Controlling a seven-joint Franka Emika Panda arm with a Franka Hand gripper.
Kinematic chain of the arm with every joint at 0, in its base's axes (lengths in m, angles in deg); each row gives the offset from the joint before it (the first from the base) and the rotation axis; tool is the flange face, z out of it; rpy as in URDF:
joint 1: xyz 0 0 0.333 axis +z
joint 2: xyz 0 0 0 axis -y
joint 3: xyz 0 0 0.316 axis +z
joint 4: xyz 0.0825 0 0 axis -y
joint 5: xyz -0.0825 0 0.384 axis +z
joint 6: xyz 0 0 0 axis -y
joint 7: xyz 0.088 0 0 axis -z
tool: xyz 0 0 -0.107 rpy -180 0 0
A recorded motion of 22 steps. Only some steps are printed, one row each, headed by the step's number.
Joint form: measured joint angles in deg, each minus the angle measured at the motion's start. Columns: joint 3, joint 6, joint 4, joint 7, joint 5, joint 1, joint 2.
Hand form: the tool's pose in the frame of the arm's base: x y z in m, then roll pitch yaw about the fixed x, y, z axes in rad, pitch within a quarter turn. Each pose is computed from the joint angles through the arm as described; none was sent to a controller.
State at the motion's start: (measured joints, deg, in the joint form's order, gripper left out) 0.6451 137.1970 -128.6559 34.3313 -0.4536 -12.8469 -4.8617
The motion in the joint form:
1: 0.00 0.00 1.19 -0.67 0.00 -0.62 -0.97
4: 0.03 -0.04 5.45 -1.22 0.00 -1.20 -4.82
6: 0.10 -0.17 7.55 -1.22 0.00 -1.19 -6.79
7: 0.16 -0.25 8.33 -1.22 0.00 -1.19 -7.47
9: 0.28 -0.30 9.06 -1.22 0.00 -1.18 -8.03
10: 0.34 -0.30 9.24 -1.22 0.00 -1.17 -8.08
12: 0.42 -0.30 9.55 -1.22 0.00 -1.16 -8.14
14: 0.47 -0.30 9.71 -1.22 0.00 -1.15 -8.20
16: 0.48 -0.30 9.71 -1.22 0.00 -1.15 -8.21
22: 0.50 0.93 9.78 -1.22 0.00 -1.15 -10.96
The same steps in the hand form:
1: 0.5317 -0.1211 0.3349 -3.1077 -0.0592 -0.8068
4: 0.5523 -0.1314 0.3296 -3.1040 -0.0645 -0.8071
6: 0.5628 -0.1332 0.3256 -3.1035 -0.0642 -0.8059
7: 0.5666 -0.1335 0.3245 -3.1030 -0.0643 -0.8049
9: 0.5705 -0.1331 0.3242 -3.1014 -0.0657 -0.8029
10: 0.5715 -0.1326 0.3251 -3.0999 -0.0675 -0.8018
12: 0.5733 -0.1321 0.3268 -3.0972 -0.0710 -0.8004
14: 0.5742 -0.1317 0.3274 -3.0961 -0.0723 -0.7995
16: 0.5742 -0.1316 0.3273 -3.0962 -0.0721 -0.7993
22: 0.5759 -0.1317 0.3016 -3.1090 -0.0503 -0.7982

